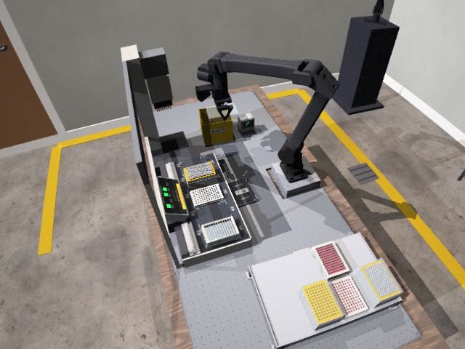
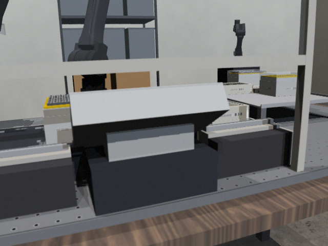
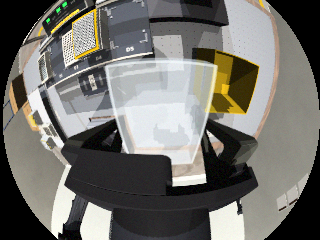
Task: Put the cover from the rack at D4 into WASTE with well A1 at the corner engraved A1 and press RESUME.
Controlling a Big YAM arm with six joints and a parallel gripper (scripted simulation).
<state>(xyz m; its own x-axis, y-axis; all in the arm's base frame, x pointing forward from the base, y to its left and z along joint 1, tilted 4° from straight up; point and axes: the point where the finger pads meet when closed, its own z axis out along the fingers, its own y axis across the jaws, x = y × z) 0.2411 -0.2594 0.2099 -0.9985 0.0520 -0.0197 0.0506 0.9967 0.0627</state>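
Right now my hand is 220 mm above the yellow waste bin and 180 mm to the left of it. The rest, counted from my hand: clear cover 10 mm above; then pipetting head 250 mm ahead, 130 mm above, 120 mm to the right; then resume box 200 mm below, 160 mm behind, 130 mm to the right.
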